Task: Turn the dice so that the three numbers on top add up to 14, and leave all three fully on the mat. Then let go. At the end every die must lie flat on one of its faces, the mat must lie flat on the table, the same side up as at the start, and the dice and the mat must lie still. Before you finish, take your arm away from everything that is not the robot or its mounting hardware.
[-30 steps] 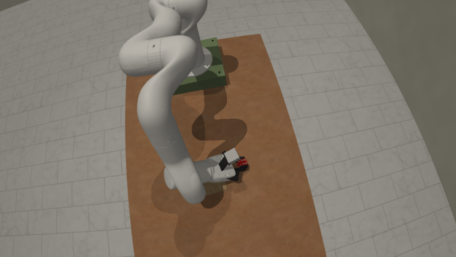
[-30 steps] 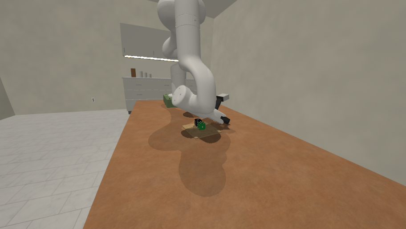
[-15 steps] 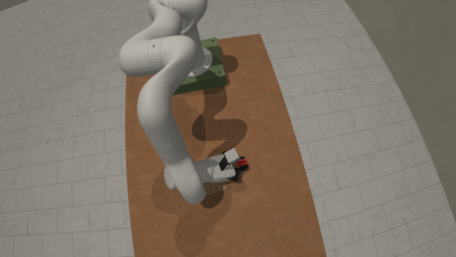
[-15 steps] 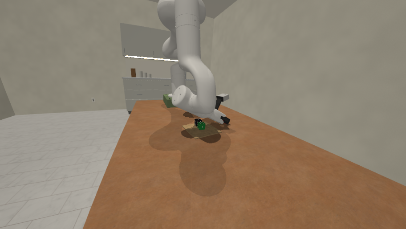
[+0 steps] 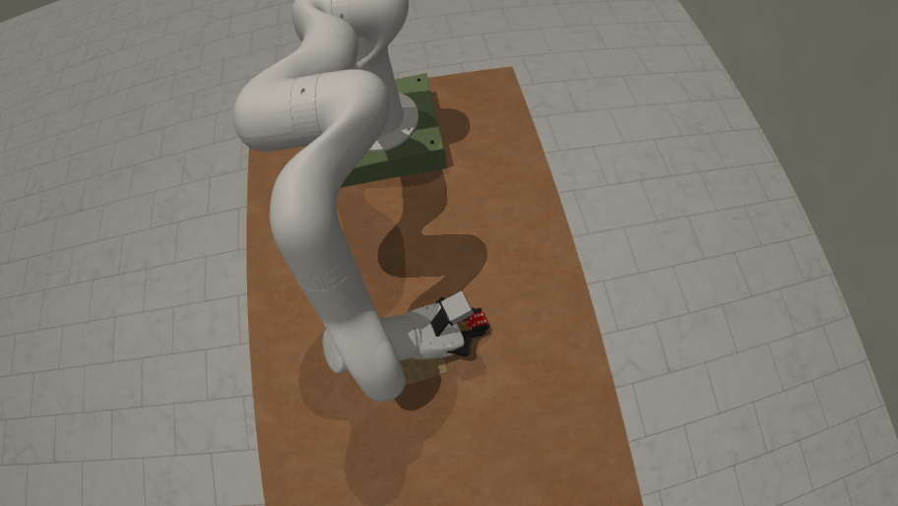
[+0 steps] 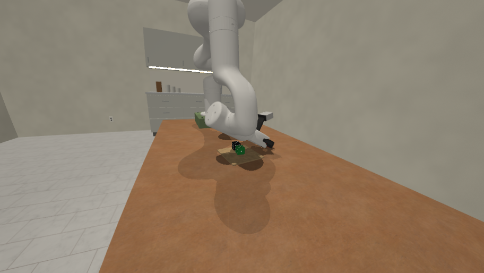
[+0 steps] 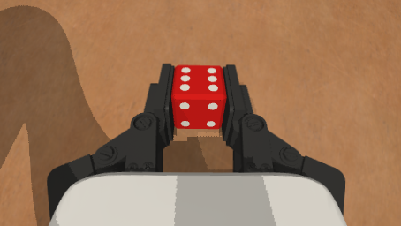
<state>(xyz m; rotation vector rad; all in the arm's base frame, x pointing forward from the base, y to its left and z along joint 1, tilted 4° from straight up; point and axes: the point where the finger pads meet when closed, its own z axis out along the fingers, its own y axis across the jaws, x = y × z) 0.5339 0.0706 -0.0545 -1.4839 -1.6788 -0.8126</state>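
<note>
Now: the red die 1 cm to the left of my hand. From my hand the other things lie so: black die (14 cm to the right, 3 cm behind, 1 cm below); green die (15 cm to the right, 1 cm below, 1 cm ahead); tan square mat (15 cm to the right, 2 cm below, 1 cm ahead).
</note>
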